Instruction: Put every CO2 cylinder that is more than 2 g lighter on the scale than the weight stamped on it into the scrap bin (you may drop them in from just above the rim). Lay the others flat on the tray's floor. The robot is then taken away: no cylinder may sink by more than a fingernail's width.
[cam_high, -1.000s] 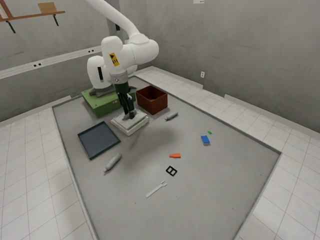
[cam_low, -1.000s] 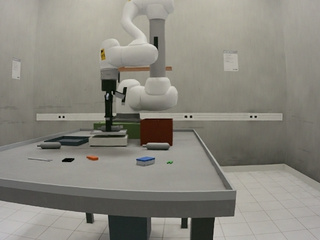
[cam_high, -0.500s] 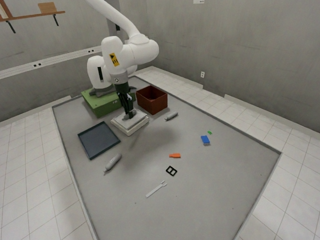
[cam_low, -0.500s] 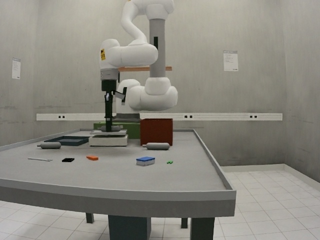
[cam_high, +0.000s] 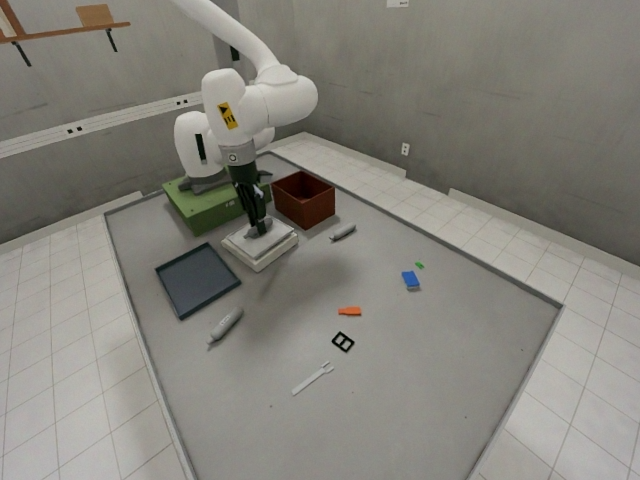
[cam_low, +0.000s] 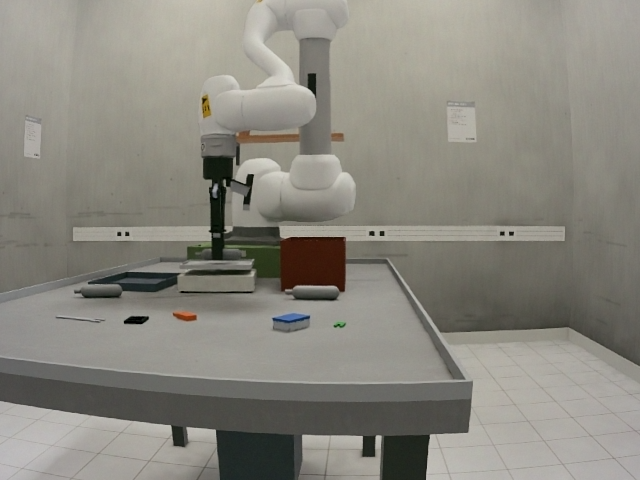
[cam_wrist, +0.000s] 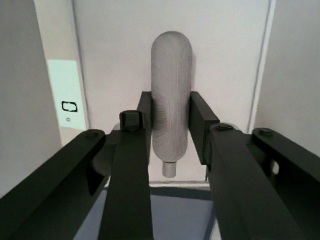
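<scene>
My hand is 5 cm above the scale plate. Also, from my hand: grey CO2 cylinder 3 cm below, 2 cm to the right; then white scale 7 cm below, 1 cm behind; then dark blue tray 23 cm to the right, 10 cm below, 1 cm behind.
</scene>
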